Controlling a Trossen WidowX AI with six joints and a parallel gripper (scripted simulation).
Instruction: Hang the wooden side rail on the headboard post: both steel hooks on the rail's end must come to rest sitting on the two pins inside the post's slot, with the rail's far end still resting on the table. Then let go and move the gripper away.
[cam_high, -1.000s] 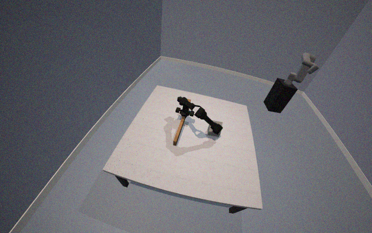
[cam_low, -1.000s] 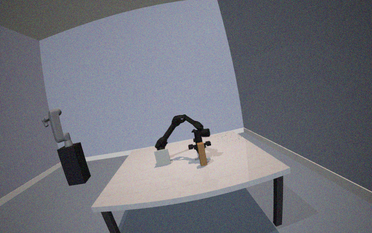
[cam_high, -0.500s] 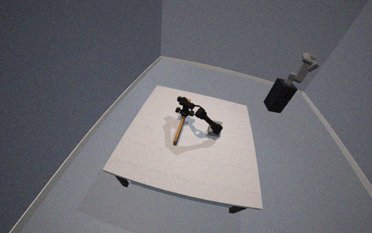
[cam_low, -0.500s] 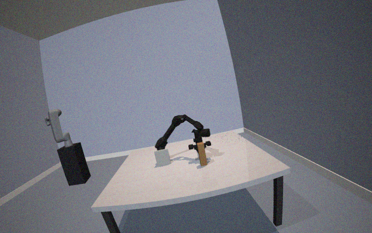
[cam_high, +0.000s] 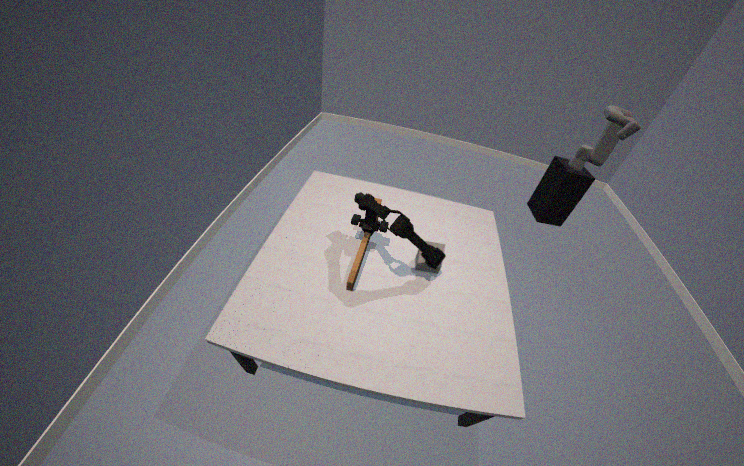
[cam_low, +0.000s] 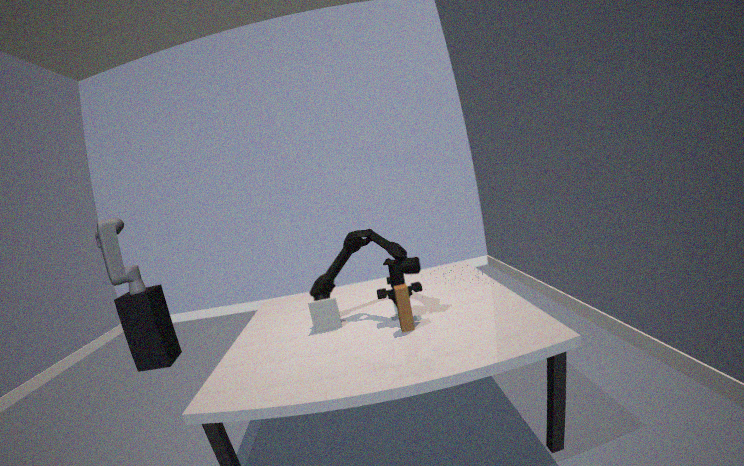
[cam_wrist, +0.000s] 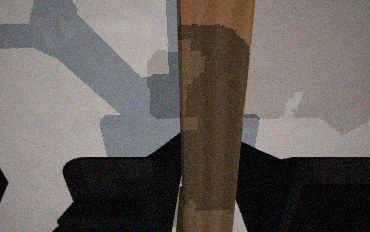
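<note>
My gripper tip is now 2 cm past the wooden headboard post, 12 cm to the left of it and 4 cm below it.
</note>
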